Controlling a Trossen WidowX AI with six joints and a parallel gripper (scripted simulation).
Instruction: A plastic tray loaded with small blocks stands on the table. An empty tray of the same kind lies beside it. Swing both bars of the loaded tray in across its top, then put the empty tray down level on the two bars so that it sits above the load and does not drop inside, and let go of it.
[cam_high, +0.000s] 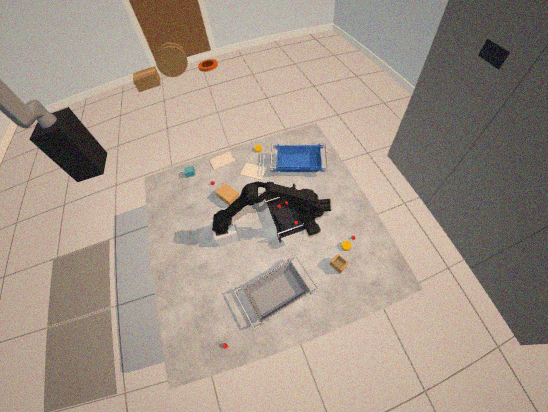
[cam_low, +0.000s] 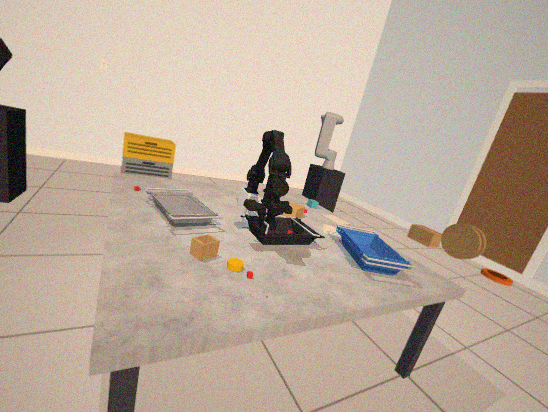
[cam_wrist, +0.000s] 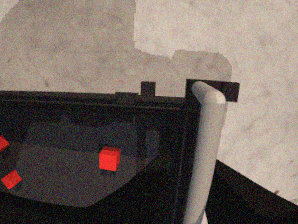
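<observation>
The grey tray is 250 mm behind my gripper tip, 280 mm to the right of it and 30 mm below it. The rest, counted from my gripper tip: tan box: 90 mm ahead, 240 mm to the right, 60 mm below; then red block: 230 mm ahead, 120 mm to the right, 60 mm below; then tan block: 380 mm behind, 350 mm to the left, 40 mm below.
</observation>
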